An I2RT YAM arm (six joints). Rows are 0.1 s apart.
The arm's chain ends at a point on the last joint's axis. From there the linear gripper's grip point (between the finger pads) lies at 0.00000 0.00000 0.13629 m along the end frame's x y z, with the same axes.
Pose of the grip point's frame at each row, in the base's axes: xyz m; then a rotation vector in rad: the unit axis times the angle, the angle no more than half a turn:
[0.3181 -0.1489 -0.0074 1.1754 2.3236 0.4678]
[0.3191 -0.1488 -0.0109 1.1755 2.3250 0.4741]
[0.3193 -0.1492 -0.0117 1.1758 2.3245 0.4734]
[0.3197 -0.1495 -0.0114 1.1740 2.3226 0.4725]
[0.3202 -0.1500 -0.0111 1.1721 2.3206 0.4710]
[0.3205 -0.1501 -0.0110 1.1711 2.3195 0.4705]
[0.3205 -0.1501 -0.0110 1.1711 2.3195 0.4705]
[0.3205 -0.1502 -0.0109 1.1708 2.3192 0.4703]
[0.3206 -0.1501 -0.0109 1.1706 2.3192 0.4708]
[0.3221 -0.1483 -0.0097 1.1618 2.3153 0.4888]
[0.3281 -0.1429 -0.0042 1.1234 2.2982 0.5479]
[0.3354 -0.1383 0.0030 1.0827 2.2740 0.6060]
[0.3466 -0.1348 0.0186 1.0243 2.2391 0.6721]
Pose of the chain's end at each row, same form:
[0.2410 -0.1599 0.1045 1.1754 2.3236 0.4678]
[0.2420 -0.1604 0.1009 1.1755 2.3250 0.4741]
[0.2422 -0.1607 0.1001 1.1758 2.3245 0.4734]
[0.2424 -0.1609 0.1003 1.1740 2.3226 0.4725]
[0.2426 -0.1611 0.1004 1.1721 2.3206 0.4710]
[0.2428 -0.1611 0.1004 1.1711 2.3195 0.4705]
[0.2428 -0.1611 0.1004 1.1711 2.3195 0.4705]
[0.2428 -0.1612 0.1005 1.1708 2.3192 0.4703]
[0.2428 -0.1611 0.1005 1.1706 2.3192 0.4708]
[0.2433 -0.1608 0.1008 1.1618 2.3153 0.4888]
[0.2452 -0.1603 0.1026 1.1234 2.2982 0.5479]
[0.2481 -0.1603 0.1053 1.0827 2.2740 0.6060]
[0.2538 -0.1621 0.1146 1.0243 2.2391 0.6721]

